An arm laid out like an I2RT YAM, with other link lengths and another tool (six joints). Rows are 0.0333 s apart.
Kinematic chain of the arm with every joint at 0, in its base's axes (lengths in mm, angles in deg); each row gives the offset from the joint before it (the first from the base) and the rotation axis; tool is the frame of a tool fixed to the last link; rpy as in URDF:
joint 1: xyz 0 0 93.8 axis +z
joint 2: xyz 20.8 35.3 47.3 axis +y
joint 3: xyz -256.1 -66.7 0 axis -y
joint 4: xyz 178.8 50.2 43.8 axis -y
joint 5: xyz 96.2 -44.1 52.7 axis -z
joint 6: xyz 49.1 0 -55.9 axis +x
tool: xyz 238 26 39 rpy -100.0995 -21.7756 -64.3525
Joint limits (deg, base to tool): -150..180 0..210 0..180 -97..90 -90..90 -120..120
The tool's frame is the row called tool.
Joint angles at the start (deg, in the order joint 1, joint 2, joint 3, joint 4, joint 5, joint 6):
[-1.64, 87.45, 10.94, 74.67, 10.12, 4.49]
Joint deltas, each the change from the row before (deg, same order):
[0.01, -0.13, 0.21, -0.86, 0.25, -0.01]
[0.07, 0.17, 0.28, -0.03, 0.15, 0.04]
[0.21, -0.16, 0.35, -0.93, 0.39, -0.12]
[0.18, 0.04, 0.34, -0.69, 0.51, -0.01]
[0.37, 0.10, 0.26, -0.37, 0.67, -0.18]
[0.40, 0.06, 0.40, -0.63, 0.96, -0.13]
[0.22, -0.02, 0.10, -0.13, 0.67, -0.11]
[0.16, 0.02, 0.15, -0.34, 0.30, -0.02]
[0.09, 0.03, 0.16, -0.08, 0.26, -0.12]
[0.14, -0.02, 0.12, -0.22, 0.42, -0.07]
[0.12, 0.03, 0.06, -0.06, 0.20, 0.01]
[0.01, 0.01, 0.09, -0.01, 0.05, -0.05]
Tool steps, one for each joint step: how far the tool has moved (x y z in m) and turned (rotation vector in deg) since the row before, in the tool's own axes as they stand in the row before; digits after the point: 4 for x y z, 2 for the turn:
[0.0003, 0.0032, 0.0007, -0.56, 0.06, 0.13]
[0.0007, -0.0007, 0.0008, 0.06, 0.10, 0.03]
[-0.0003, 0.0019, 0.0012, -0.49, 0.03, -0.01]
[0.0006, 0.0022, 0.0012, -0.47, 0.18, 0.10]
[0.0000, 0.0010, 0.0011, -0.36, 0.22, -0.11]
[0.0011, 0.0016, 0.0011, -0.50, 0.43, -0.02]
[0.0013, 0.0004, -0.0002, -0.20, 0.42, -0.05]
[-0.0001, 0.0011, 0.0007, -0.25, 0.06, 0.02]
[0.0007, -0.0004, 0.0002, -0.06, 0.18, -0.10]
[0.0007, 0.0006, 0.0001, -0.19, 0.24, -0.02]
[0.0000, 0.0001, 0.0002, -0.05, 0.07, 0.02]
[0.0003, -0.0005, 0.0001, 0.03, 0.06, -0.05]

